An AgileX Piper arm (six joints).
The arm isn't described. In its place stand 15 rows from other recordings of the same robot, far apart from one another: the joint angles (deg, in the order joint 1, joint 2, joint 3, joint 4, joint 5, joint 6), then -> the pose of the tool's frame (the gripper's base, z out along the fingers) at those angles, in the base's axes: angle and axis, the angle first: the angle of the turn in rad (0 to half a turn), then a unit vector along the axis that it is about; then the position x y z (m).
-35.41 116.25 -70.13 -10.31 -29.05 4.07 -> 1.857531 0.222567 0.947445 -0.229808 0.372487 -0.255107 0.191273
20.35 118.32 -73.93 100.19 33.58 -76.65 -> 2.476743 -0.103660 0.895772 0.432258 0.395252 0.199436 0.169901
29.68 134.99 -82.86 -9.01 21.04 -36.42 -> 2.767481 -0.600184 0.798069 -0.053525 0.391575 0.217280 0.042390
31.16 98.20 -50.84 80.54 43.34 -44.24 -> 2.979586 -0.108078 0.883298 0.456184 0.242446 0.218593 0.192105
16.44 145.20 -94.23 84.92 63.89 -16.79 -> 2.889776 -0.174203 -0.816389 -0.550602 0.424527 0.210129 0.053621
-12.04 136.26 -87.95 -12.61 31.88 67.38 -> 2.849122 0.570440 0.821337 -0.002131 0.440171 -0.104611 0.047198
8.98 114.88 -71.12 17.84 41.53 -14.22 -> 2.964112 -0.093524 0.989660 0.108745 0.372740 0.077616 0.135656
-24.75 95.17 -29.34 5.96 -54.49 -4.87 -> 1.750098 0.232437 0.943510 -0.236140 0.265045 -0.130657 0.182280
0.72 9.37 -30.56 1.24 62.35 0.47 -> 2.202336 -0.002026 0.999846 0.017405 0.016401 0.001951 0.283779
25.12 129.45 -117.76 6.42 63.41 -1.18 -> 2.825054 -0.210747 0.973446 0.089374 0.441505 0.217053 0.224073
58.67 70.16 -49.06 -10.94 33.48 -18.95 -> 2.427510 -0.671838 0.739169 0.047572 0.136434 0.205808 0.284909
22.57 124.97 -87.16 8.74 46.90 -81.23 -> 2.926466 -0.756945 0.653422 0.008644 0.395799 0.175446 0.125986
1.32 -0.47 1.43 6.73 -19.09 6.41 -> 1.187839 0.126807 0.978274 0.164010 0.049640 -0.002345 0.234415
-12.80 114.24 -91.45 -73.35 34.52 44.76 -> 2.359889 0.057380 0.905149 -0.421205 0.441039 -0.150868 0.271974
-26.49 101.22 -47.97 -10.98 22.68 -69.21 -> 2.995820 -0.434087 0.887109 -0.156866 0.271245 -0.142646 0.134464
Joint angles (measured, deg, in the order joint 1, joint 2, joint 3, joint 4, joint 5, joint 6), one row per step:
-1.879 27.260 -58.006 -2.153 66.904 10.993
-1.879 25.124 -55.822 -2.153 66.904 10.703
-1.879 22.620 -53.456 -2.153 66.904 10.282
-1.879 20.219 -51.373 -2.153 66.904 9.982
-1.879 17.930 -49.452 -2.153 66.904 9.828
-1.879 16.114 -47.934 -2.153 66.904 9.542
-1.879 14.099 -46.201 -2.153 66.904 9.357
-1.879 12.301 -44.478 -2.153 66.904 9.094
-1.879 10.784 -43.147 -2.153 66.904 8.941
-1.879 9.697 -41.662 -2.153 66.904 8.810
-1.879 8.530 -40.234 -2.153 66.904 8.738
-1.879 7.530 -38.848 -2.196 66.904 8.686
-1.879 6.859 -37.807 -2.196 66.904 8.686
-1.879 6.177 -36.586 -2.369 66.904 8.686
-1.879 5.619 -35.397 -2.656 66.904 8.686
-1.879 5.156 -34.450 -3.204 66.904 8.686
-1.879 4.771 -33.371 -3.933 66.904 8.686
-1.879 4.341 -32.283 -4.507 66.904 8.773
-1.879 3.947 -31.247 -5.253 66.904 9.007
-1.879 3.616 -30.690 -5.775 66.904 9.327
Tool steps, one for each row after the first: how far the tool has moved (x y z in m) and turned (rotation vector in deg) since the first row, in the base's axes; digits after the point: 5 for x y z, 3 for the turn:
-0.00584 0.00019 -0.00904 -0.246 0.066 0.150
-0.01265 0.00042 -0.01899 -0.610 -0.045 0.367
-0.01914 0.00063 -0.02793 -0.878 -0.344 0.520
-0.02505 0.00082 -0.03637 -1.024 -0.703 0.595
-0.02947 0.00097 -0.04318 -1.281 -0.982 0.738
-0.03397 0.00111 -0.05111 -1.451 -1.252 0.829
-0.03733 0.00122 -0.05911 -1.680 -1.311 0.961
-0.04023 0.00132 -0.06537 -1.820 -1.487 1.036
-0.04105 0.00135 -0.07236 -1.916 -1.081 1.109
-0.04218 0.00138 -0.07913 -1.966 -0.816 1.150
-0.04272 0.00134 -0.08571 -2.029 -0.425 1.157
-0.04281 0.00134 -0.09066 -2.013 -0.055 1.164
-0.04257 0.00108 -0.09647 -2.130 0.491 1.073
-0.04199 0.00064 -0.10212 -2.338 1.134 0.919
-0.04162 -0.00017 -0.10662 -2.766 1.642 0.614
-0.04080 -0.00126 -0.11173 -3.338 2.369 0.216
-0.04010 -0.00212 -0.11690 -3.715 3.045 -0.136
-0.03944 -0.00323 -0.12182 -4.117 3.699 -0.659
-0.03944 -0.00399 -0.12445 -4.276 3.918 -1.116

